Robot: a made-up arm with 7 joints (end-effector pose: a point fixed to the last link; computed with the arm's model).
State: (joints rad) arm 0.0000 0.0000 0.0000 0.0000 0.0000 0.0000 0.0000
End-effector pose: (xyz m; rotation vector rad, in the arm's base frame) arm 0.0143 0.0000 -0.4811 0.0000 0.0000 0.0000
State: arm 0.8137 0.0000 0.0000 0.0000 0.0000 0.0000 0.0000
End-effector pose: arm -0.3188 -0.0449 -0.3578 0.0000 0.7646 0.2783
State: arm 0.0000 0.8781 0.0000 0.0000 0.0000 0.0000 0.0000
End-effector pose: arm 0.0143 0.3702 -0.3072 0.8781 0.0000 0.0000
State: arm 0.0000 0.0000 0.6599 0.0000 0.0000 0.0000 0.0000
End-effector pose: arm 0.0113 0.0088 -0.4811 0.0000 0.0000 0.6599
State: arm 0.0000 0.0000 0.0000 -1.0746 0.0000 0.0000 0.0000
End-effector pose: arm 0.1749 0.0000 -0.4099 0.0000 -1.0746 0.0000
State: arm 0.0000 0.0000 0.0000 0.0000 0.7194 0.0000 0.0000
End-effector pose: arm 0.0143 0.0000 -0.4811 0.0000 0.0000 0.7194
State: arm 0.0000 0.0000 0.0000 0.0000 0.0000 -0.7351 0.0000
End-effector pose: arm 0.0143 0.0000 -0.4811 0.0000 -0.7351 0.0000
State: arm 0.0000 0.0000 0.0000 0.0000 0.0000 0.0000 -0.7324
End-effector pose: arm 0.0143 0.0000 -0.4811 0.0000 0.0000 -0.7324
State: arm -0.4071 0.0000 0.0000 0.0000 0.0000 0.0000 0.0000
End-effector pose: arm 0.1921 -0.0146 -0.4411 0.0000 -0.3825 -0.1393
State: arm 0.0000 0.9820 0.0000 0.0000 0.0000 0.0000 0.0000
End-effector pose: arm 0.0143 0.4001 -0.2672 0.9820 0.0000 0.0000
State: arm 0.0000 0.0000 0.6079 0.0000 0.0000 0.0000 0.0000
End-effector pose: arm 0.0117 0.0082 -0.4811 0.0000 0.0000 0.6079
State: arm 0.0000 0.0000 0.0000 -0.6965 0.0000 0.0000 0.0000
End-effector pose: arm 0.1284 0.0000 -0.4546 0.0000 -0.6965 0.0000
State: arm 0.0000 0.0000 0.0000 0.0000 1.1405 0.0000 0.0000
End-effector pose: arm 0.0143 0.0000 -0.4811 0.0000 0.0000 1.1405
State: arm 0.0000 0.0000 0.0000 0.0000 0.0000 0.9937 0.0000
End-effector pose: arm 0.0143 0.0000 -0.4811 0.0000 0.9937 0.0000
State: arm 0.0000 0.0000 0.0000 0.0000 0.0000 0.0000 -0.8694
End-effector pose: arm 0.0143 0.0000 -0.4811 0.0000 0.0000 -0.8694
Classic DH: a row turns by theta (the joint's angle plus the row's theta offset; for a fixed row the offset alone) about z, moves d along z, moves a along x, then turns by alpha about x. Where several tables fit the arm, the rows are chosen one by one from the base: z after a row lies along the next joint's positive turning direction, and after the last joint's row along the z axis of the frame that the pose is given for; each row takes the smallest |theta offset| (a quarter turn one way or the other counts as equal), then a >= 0, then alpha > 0; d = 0 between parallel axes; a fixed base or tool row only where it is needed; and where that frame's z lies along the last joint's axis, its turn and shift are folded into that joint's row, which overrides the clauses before.
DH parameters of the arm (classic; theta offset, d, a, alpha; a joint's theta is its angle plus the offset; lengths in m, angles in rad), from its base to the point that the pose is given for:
base (fixed): 0 0 0 -1.2217
joint 1: 1.5708 0 0 1.5708
joint 2: 1.2217 0 0 -1.5708
joint 3: -1.5708 -0.3107 0.0349 -1.5708
joint 4: 0 0 -0.0206 1.5708
joint 5: 0 -0.1704 0 -1.5708
joint 6: 0 0 0 1.5708
joint 7: 0 0 0 0

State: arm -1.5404 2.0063 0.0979 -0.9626 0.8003 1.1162 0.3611
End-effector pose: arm -0.0476 0.3406 0.2982 0.2990 -2.0211 1.0161
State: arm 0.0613 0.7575 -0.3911 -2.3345 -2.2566 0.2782 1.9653
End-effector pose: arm 0.1456 0.0982 -0.2048 0.2971 -2.2613 -0.9390
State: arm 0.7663 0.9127 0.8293 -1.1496 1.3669 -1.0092 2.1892
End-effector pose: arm -0.0957 0.4016 -0.1483 1.4810 2.3234 -0.9609
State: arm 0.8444 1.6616 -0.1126 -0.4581 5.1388 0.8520 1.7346
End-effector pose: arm -0.0371 0.4799 0.0098 2.1750 -0.1187 -0.5265
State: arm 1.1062 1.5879 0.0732 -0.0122 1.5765 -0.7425 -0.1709
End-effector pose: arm -0.1319 0.4568 0.0765 2.0248 -0.6214 -0.1257
